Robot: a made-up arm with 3 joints. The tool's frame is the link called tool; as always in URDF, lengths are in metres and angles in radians. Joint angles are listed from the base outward. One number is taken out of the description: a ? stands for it. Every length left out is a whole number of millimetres.
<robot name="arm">
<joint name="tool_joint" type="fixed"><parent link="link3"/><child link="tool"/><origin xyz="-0.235 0.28 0" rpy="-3.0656 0.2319 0.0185"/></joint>
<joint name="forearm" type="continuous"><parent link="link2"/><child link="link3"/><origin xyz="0.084 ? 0" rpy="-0.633 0.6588 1.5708"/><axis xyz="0 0 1"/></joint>
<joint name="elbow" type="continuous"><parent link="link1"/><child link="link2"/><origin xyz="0.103 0.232 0" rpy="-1.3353 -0.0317 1.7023"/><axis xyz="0 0 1"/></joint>
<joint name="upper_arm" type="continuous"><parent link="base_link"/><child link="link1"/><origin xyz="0.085 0.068 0.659" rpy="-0.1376 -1.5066 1.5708"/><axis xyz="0 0 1"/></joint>
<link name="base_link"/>
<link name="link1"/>
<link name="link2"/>
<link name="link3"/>
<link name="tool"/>
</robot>
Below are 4 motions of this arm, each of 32 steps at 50 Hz.
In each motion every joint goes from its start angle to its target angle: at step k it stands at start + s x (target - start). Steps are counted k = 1, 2, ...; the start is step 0. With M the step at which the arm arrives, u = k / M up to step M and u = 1 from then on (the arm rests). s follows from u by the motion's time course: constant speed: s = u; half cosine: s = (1 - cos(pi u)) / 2; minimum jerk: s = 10 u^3 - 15 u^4 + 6 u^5.
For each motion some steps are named. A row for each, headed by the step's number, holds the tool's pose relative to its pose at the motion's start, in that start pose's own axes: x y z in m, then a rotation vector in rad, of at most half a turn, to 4 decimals.
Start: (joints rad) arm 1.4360 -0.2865 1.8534
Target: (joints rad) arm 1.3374 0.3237 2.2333
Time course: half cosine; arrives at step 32
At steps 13, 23, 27, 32:
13: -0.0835 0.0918 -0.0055 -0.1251 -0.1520 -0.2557
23: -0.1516 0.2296 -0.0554 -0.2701 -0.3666 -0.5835
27: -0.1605 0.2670 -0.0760 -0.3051 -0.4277 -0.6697
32: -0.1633 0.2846 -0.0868 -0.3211 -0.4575 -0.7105

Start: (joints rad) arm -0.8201 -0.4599 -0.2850
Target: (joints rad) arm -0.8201 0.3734 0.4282
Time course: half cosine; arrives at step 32
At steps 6, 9, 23, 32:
6: -0.0171 0.0316 0.0211 -0.0573 0.0347 -0.0971
9: -0.0324 0.0724 0.0443 -0.1274 0.0729 -0.2096
23: -0.0031 0.3843 0.1075 -0.6587 0.2518 -0.8967
32: 0.0406 0.4690 0.0868 -0.8374 0.2799 -1.0784

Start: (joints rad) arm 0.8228 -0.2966 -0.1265
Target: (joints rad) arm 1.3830 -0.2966 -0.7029
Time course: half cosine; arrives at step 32
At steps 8, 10, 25, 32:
8: 0.0344 -0.0035 0.0029 -0.0397 0.0235 0.1361
10: 0.0531 -0.0032 0.0043 -0.0600 0.0379 0.2062
25: 0.2244 0.0644 -0.0042 -0.2249 0.2327 0.8052
32: 0.2513 0.0869 -0.0120 -0.2504 0.2783 0.9036

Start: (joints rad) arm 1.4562 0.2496 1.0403
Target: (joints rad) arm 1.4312 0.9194 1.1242
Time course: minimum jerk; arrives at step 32
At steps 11, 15, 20, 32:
11: -0.0297 0.0460 0.0215 -0.1302 -0.0480 -0.0851
15: -0.0553 0.0943 0.0344 -0.2546 -0.0958 -0.1658
20: -0.0837 0.1617 0.0394 -0.4174 -0.1613 -0.2703
32: -0.1049 0.2289 0.0311 -0.5753 -0.2280 -0.3699

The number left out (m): -0.06
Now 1 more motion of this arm.
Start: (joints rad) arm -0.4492 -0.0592 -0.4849
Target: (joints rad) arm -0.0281 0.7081 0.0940
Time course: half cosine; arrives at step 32
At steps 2, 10, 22, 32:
2: -0.0010 0.0037 0.0026 -0.0079 0.0056 -0.0075
10: -0.0169 0.0960 0.0529 -0.1955 0.1144 -0.1741
22: -0.0057 0.3938 0.0771 -0.7726 0.2585 -0.6004
32: 0.0116 0.5118 0.0273 -1.0282 0.2544 -0.7637

